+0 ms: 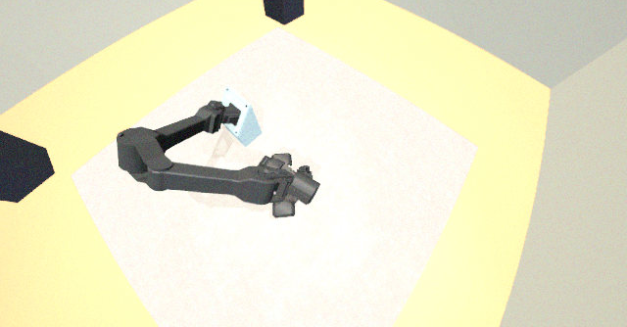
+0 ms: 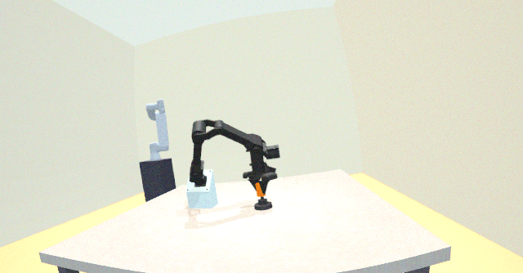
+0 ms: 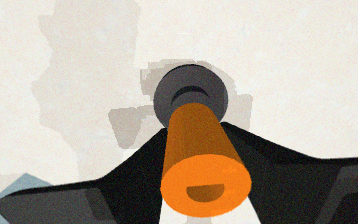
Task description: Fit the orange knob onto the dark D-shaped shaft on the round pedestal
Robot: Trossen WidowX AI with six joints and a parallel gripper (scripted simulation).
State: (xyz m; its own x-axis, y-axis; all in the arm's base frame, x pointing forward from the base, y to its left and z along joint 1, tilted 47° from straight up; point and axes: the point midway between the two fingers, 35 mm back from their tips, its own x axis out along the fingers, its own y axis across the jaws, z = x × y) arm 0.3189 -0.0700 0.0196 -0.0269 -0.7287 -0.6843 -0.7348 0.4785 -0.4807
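Right now my gripper tip is 2 cm below the orange knob. The rest, counted from my gripper tip: pedestal with shaft 4 cm below.
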